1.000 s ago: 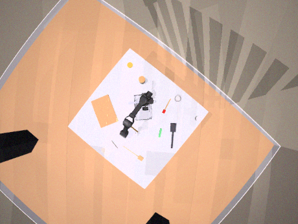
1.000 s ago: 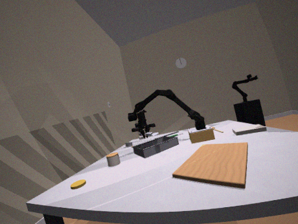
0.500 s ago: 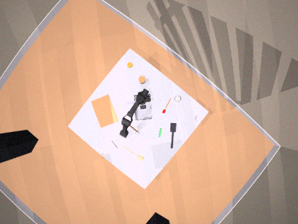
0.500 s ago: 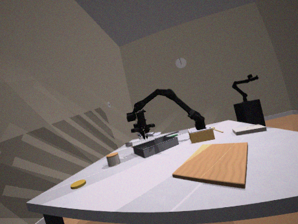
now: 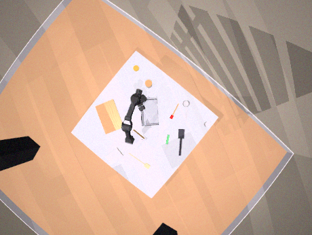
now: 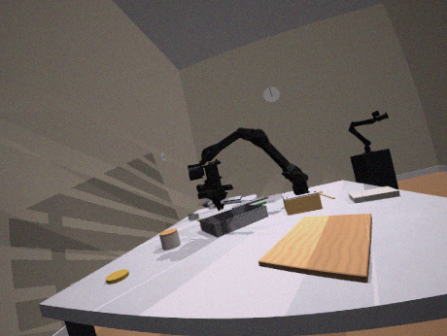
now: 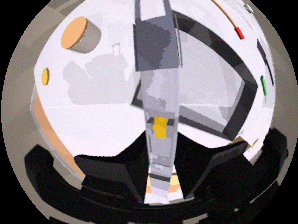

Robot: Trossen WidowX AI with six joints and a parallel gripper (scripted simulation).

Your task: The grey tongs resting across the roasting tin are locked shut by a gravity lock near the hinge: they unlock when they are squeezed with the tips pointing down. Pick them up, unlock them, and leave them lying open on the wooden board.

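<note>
The yellow lock piece lies 20 mm ahead of my gripper tip, 10 mm to the right of it and 40 mm above it. The rest, counted from my gripper tip: roasting tin: 20 mm behind, 140 mm to the right, 80 mm below; then wooden board: 340 mm behind, 230 mm to the left, 100 mm below; then red-tipped brush: 140 mm ahead, 380 mm to the right, 100 mm below.
</note>
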